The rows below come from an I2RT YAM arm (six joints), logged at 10 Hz.
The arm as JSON. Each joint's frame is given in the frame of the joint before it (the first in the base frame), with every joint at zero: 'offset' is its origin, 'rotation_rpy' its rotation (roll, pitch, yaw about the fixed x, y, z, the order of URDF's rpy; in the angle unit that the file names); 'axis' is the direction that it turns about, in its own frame. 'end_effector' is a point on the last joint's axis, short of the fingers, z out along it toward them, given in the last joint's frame.
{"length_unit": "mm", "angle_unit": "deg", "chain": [
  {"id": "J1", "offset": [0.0, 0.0, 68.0], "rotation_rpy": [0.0, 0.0, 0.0], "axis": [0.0, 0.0, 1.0]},
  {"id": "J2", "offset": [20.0, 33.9, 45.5], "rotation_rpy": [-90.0, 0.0, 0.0], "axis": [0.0, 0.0, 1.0]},
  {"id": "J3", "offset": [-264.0, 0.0, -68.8], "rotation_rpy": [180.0, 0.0, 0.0], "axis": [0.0, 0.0, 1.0]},
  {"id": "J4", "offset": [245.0, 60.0, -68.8], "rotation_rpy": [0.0, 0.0, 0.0], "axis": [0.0, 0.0, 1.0]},
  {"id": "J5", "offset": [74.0, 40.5, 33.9], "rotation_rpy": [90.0, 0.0, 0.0], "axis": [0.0, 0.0, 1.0]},
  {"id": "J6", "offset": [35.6, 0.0, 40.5], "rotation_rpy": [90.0, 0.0, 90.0], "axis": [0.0, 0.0, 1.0]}
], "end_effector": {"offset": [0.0, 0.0, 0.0], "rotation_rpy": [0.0, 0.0, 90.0]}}
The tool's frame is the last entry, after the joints.
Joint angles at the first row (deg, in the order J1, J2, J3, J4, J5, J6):
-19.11 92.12 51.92 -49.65 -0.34 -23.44
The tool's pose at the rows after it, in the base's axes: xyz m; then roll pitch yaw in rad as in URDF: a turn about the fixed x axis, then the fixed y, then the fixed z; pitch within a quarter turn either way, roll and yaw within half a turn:
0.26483 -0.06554 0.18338 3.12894 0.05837 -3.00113
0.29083 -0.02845 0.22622 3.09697 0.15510 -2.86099
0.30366 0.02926 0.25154 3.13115 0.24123 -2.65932
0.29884 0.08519 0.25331 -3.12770 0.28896 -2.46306
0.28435 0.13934 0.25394 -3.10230 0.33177 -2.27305
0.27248 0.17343 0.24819 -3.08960 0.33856 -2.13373
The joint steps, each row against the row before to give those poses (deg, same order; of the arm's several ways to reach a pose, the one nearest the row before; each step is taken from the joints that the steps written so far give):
4.96 0.00 6.87 -4.20 -1.59 1.27
7.87 0.00 9.85 -5.42 -3.81 -0.03
11.10 0.00 5.40 -0.10 -0.13 -0.04
10.43 0.02 0.11 2.90 0.05 -0.48
10.22 0.19 0.00 2.98 0.19 -0.28
6.39 1.29 -0.02 1.81 0.00 -1.45

